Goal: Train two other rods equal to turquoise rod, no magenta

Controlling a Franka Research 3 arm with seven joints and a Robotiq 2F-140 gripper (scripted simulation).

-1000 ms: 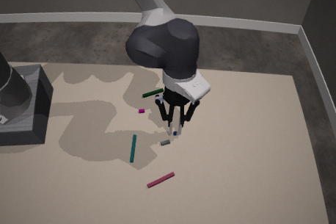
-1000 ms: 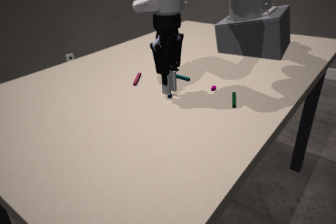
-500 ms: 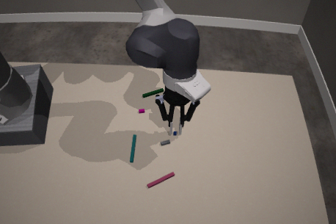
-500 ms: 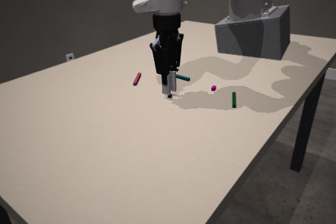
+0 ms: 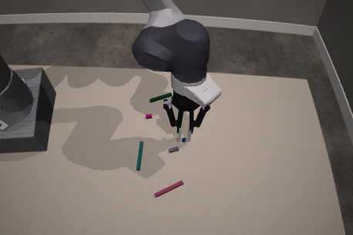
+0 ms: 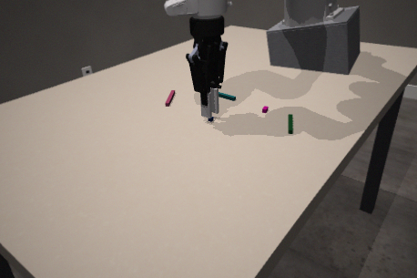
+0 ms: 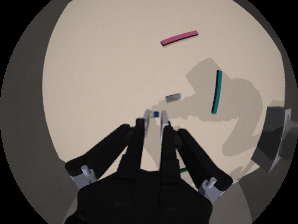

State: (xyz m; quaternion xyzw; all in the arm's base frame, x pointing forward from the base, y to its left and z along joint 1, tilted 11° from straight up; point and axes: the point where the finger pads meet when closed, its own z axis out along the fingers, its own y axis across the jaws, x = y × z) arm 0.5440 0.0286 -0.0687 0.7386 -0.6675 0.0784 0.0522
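The blue rod is 50 mm below my hand. The rest, counted from my hand: turquoise rod 130 mm behind, 80 mm to the right, 50 mm below; magenta rod 130 mm behind, 80 mm to the left, 50 mm below; grey rod 30 mm behind, 40 mm to the right, 50 mm below.
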